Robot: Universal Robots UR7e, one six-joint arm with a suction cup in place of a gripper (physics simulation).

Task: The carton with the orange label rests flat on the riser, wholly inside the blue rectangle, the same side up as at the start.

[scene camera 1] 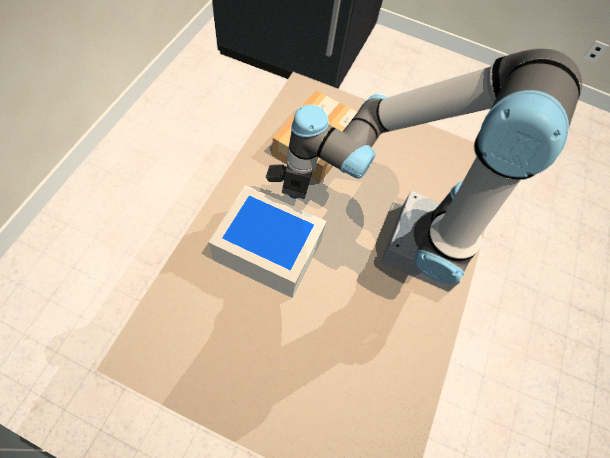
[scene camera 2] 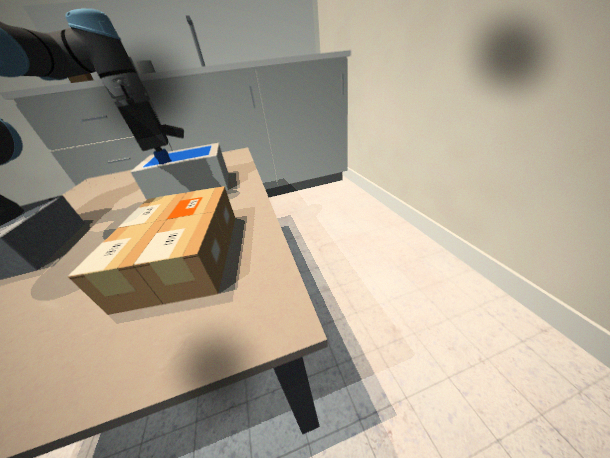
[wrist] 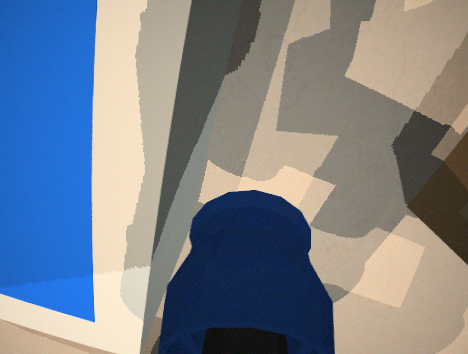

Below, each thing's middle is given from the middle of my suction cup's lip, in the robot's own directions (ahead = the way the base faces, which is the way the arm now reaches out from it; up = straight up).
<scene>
My suction cup is 130 mm to the right of the riser (scene camera 1: 261,237), 90 mm above it and 40 mm short of it.
</scene>
